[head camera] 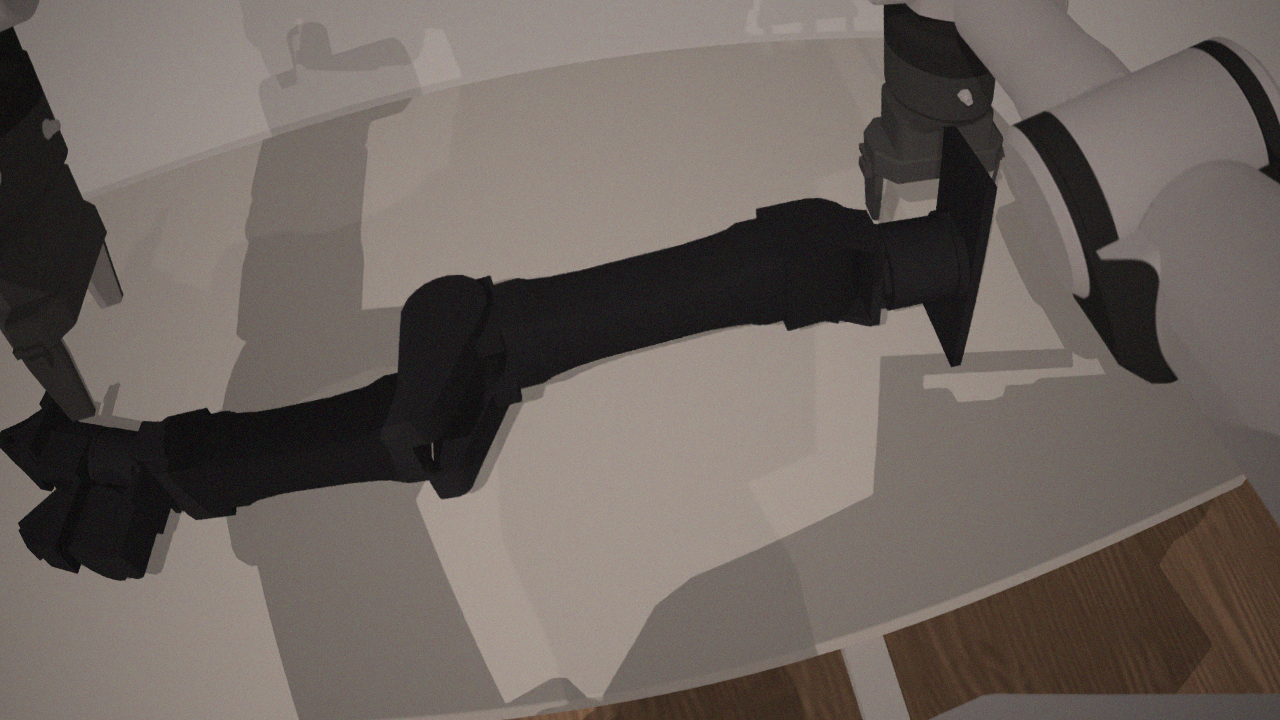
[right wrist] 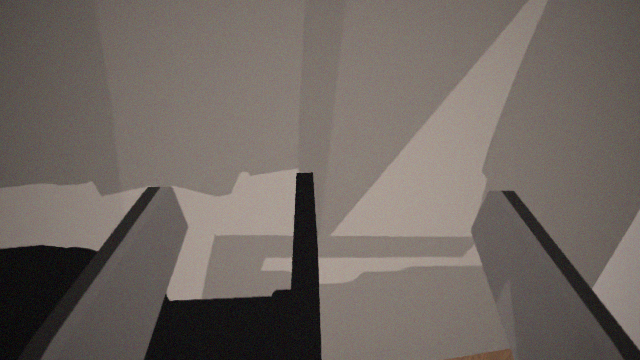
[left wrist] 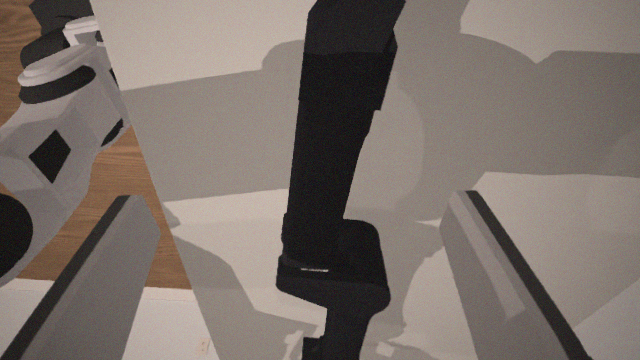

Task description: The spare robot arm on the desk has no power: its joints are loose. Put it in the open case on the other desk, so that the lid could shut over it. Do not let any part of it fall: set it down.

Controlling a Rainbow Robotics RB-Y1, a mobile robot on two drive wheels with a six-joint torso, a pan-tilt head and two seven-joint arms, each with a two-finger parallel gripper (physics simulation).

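Frame: origin at the robot's base, x left, y back, z up, level; millimetres.
Seen in the pictures: left gripper, fingertip midpoint: (head camera: 98, 355) (left wrist: 300, 212); right gripper, fingertip midpoint: (head camera: 929, 203) (right wrist: 329, 208).
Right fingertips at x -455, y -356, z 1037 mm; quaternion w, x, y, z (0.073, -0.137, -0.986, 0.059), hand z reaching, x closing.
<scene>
A point is followed by its place in that frame.
The black spare arm (head camera: 626, 295) (left wrist: 325, 150) (right wrist: 225, 330) lies stretched across the white desk (head camera: 581, 134) {x -262, y -685, z 951 mm} (left wrist: 215, 145) {x 81, y -237, z 951 mm} (right wrist: 400, 310) {x -478, y -148, z 951 mm}, bent at its middle joint. Its flat base plate (head camera: 966, 250) {x -411, y -263, z 1077 mm} (right wrist: 305, 225) {x -438, y -319, z 999 mm} stands on edge at the right end; its jointed small end is at the far left. My left gripper (head camera: 100, 358) {x 191, y -359, z 1160 mm} (left wrist: 300, 212) {x 191, y -359, z 1160 mm} is open above the small-end side; in the left wrist view the spare arm shows between its fingers, touching neither. My right gripper (head camera: 935, 201) {x -455, y -356, z 1037 mm} (right wrist: 329, 208) {x -455, y -356, z 1037 mm} is open by the base plate, whose edge shows between its fingers with gaps on both sides. The case does not show.
Brown wood floor (head camera: 1029, 582) {x -956, y -258, z 1 mm} (left wrist: 125, 170) {x -647, y 741, z 1 mm} shows beyond the desk edge, with a white desk leg (head camera: 872, 676) at the bottom of the head view. A white and black robot part (left wrist: 55, 100) {x 51, y 154, z 699 mm} is at the upper left of the left wrist view. Shadows cross the desk.
</scene>
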